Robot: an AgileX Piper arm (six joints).
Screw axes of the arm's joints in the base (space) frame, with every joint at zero. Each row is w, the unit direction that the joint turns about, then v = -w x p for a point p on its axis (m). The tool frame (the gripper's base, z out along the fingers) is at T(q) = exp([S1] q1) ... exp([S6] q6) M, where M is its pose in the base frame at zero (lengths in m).
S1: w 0 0 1 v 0 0 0
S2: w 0 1 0 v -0.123 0 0
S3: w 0 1 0 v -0.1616 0 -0.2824
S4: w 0.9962 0 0.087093 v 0 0.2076 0
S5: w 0 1 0 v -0.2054 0 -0.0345
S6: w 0.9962 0 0.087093 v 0 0.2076 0
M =
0.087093 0 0.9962 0.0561
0 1 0 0
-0.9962 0 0.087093 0.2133
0 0 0 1
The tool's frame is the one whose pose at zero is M.
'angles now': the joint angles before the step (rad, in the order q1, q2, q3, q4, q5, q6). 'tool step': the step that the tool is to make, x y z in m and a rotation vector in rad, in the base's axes. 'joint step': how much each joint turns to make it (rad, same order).
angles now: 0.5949, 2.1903, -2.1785, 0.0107, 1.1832, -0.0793
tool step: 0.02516, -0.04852, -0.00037, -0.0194, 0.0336, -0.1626
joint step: -0.1088, 0.0000, -0.0046, -0.0241, 0.0434, 0.0574
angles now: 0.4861, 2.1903, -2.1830, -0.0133, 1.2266, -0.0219
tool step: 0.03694, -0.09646, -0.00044, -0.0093, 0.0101, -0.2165
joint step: -0.2144, 0.0000, -0.0001, -0.0056, 0.0129, 0.0016
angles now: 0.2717, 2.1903, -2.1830, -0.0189, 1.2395, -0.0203
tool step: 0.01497, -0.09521, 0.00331, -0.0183, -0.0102, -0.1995
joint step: -0.1978, -0.0068, 0.0000, -0.0198, -0.0001, 0.0001
